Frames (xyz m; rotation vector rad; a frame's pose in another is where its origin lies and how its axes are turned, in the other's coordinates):
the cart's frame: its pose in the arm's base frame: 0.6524 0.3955 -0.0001 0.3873 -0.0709 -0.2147
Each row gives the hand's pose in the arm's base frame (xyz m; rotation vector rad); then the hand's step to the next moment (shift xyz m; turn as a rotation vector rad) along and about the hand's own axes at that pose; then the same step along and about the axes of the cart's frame.
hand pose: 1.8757 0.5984 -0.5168 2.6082 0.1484 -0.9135
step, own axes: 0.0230 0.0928 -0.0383 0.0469 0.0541 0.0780
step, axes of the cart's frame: 0.0761 -0.0371 0.0587 0.0191 -0.0984 -0.0340
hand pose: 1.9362 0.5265 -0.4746 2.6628 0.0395 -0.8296
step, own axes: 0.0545 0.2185 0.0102 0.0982 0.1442 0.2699
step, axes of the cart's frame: 0.1139 -0.1667 0.1003 -0.0004 -0.3027 -0.1078
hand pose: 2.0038 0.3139 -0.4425 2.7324 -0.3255 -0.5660
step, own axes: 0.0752 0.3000 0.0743 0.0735 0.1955 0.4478
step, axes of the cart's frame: 0.0610 -0.2816 0.1347 -0.0862 -0.4515 -0.1813
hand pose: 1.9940 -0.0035 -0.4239 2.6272 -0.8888 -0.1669
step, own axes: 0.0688 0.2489 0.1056 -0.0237 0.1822 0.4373
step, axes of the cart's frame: -0.0499 -0.2550 0.1016 -0.1678 -0.3979 -0.1962
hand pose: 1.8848 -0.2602 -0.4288 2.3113 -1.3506 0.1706
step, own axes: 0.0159 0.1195 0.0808 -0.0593 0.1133 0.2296
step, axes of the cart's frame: -0.0797 -0.1194 0.0212 -0.1330 -0.1932 -0.1187
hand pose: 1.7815 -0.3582 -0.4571 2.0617 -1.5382 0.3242
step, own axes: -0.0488 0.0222 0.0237 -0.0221 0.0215 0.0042
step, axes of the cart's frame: -0.0443 -0.0021 -0.0384 -0.0298 0.0016 -0.0089
